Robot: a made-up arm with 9 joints. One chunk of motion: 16 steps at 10 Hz.
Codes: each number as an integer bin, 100 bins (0 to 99) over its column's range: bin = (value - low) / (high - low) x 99, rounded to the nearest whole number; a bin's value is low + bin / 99 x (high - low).
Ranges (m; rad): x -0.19..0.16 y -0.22..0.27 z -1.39..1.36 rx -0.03..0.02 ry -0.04..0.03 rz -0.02..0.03
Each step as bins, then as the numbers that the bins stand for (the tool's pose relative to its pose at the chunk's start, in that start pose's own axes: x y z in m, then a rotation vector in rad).
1 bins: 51 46 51 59 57 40
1 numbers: -0.0097 0.0077 0.0267 -0.0002 0.0003 0.0002
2 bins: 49 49 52 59 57 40
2 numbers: -0.0168 0.0225 0.0544 -0.0002 0.0003 0.0002
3 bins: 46 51 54 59 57 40
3 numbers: -0.0274 0.0324 0.1100 -0.0002 0.0003 0.0002
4 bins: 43 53 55 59 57 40
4 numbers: -0.0380 0.0423 0.1378 -0.0002 0.0003 0.0002
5 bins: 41 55 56 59 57 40
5 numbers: -0.0451 0.0522 0.1656 -0.0002 0.0003 0.0002
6 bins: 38 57 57 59 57 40
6 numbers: -0.0557 0.0621 0.1933 -0.0002 0.0003 0.0002
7 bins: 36 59 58 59 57 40
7 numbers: -0.0627 0.0720 0.2211 -0.0002 0.0003 0.0002
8 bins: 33 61 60 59 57 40
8 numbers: -0.0733 0.0819 0.2767 -0.0002 0.0003 0.0002
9 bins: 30 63 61 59 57 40
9 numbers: -0.0839 0.0918 0.3044 -0.0002 0.0003 0.0002
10 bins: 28 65 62 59 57 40
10 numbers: -0.0910 0.1017 0.3322 -0.0002 0.0003 0.0002
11 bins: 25 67 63 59 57 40
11 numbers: -0.1016 0.1116 0.3600 -0.0002 0.0003 0.0002
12 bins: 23 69 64 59 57 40
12 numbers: -0.1087 0.1215 0.3878 -0.0002 0.0003 0.0002
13 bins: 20 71 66 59 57 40
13 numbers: -0.1193 0.1314 0.4433 -0.0002 0.0003 0.0002
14 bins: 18 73 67 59 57 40
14 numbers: -0.1264 0.1413 0.4711 -0.0002 0.0003 0.0002
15 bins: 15 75 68 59 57 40
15 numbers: -0.1370 0.1512 0.4989 -0.0002 0.0003 0.0002
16 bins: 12 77 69 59 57 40
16 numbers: -0.1476 0.1611 0.5267 -0.0002 0.0003 0.0002
